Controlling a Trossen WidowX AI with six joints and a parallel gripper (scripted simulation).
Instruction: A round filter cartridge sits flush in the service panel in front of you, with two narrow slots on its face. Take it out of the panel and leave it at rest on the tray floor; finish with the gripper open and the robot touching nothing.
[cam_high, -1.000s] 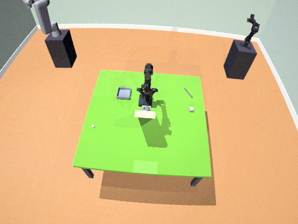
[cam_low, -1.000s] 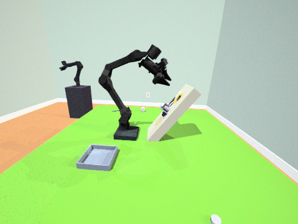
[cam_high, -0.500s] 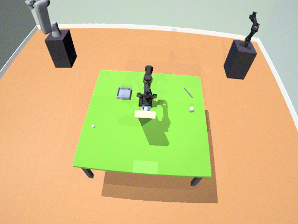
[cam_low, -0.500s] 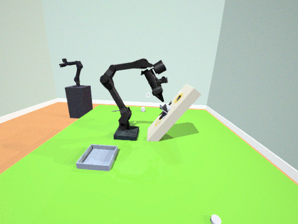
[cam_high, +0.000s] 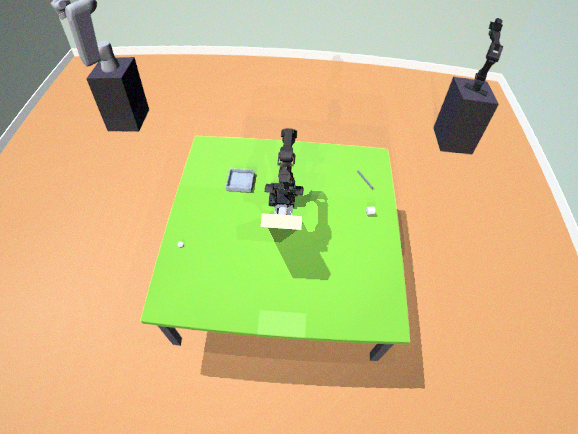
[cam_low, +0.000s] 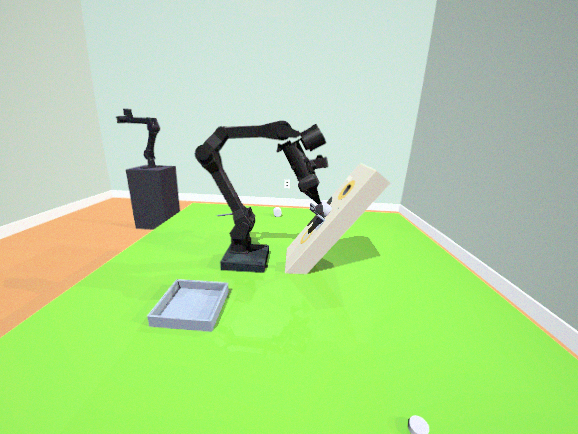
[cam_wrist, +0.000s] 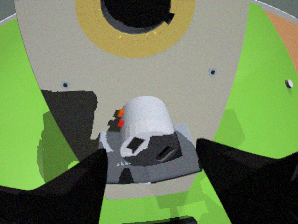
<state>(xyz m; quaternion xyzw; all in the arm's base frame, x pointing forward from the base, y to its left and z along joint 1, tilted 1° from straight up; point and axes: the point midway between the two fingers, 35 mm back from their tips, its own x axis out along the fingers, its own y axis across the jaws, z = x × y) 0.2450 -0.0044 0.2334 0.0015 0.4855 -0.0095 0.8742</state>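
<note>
Now: gripper tip 10 mm short of the round filter cartridge and 20 mm above it. The rest, counted from my gripper tip: service panel: 60 mm ahead, 40 mm below; grey tray: 340 mm behind, 270 mm to the right, 220 mm below; small white cube: 160 mm behind, 490 mm to the left, 210 mm below.
</note>
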